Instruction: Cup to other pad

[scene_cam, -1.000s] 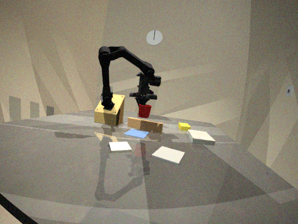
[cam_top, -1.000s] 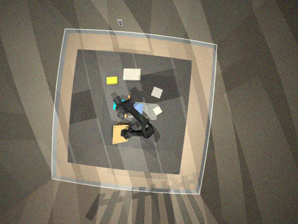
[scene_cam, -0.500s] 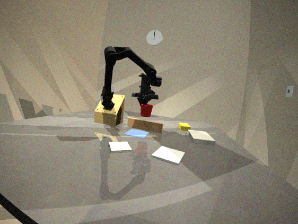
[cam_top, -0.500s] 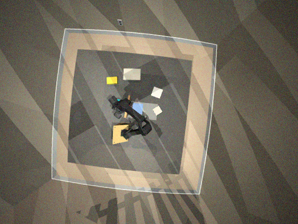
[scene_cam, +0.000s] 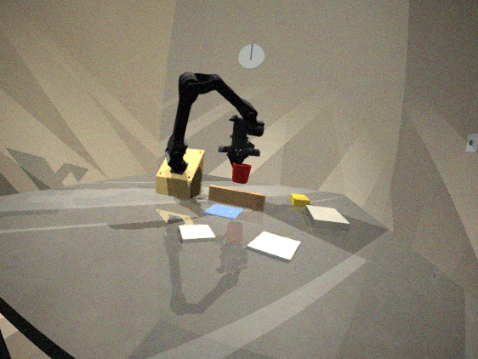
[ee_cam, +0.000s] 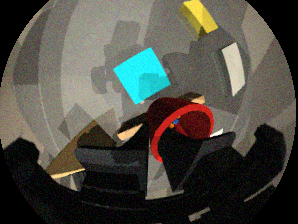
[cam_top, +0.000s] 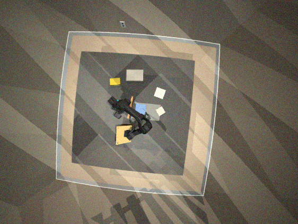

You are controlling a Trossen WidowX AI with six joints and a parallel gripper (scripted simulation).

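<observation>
My gripper tip is now 13 cm above the cyan pad, 6 cm to the right of it and 3 cm short of it. Also, from my gripper tip: cup: 3 cm ahead, 2 cm to the right; wooden bar: 10 cm below, 4 cm to the right, 2 cm ahead; light blue pad: 14 cm to the right, 13 cm below, 1 cm ahead.
</observation>
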